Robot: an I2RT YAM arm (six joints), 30 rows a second.
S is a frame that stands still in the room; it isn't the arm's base.
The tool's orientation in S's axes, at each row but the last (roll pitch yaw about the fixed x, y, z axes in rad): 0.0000 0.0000 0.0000; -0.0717 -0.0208 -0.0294; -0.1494 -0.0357 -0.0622; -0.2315 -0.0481 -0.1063; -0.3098 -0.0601 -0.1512; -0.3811 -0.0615 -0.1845; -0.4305 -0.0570 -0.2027; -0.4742 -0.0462 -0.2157; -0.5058 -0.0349 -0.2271; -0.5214 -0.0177 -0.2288; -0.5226 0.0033 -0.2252; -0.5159 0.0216 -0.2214
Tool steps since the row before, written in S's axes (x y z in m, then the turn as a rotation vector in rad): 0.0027 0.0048 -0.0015 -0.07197 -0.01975 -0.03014; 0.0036 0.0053 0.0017 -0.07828 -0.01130 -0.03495; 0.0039 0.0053 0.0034 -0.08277 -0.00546 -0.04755; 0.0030 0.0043 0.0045 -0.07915 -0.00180 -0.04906; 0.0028 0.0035 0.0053 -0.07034 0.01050 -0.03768; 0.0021 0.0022 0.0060 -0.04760 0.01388 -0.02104; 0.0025 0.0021 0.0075 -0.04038 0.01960 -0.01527; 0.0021 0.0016 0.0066 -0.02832 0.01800 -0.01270; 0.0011 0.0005 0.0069 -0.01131 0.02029 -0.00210; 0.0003 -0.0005 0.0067 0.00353 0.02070 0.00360; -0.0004 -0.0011 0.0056 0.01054 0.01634 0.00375; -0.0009 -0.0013 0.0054 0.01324 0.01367 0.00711
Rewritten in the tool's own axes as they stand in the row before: 0.0027 0.0048 -0.0015 -0.07197 -0.01975 -0.03014; 0.0035 0.0053 0.0020 -0.07862 -0.01117 -0.03421; 0.0037 0.0050 0.0041 -0.08392 -0.00384 -0.04566; 0.0027 0.0035 0.0053 -0.08078 0.00046 -0.04636; 0.0026 0.0021 0.0061 -0.07325 0.00996 -0.03182; 0.0020 0.0002 0.0064 -0.05054 0.01124 -0.01485; 0.0025 -0.0008 0.0078 -0.04430 0.01539 -0.00698; 0.0020 -0.0012 0.0067 -0.03207 0.01538 -0.00473; 0.0012 -0.0027 0.0064 -0.01565 0.01582 0.00698; 0.0005 -0.0037 0.0056 -0.00119 0.01637 0.01358; -0.0002 -0.0038 0.0043 0.00661 0.01396 0.01239; -0.0007 -0.0039 0.0040 0.00976 0.01052 0.01438
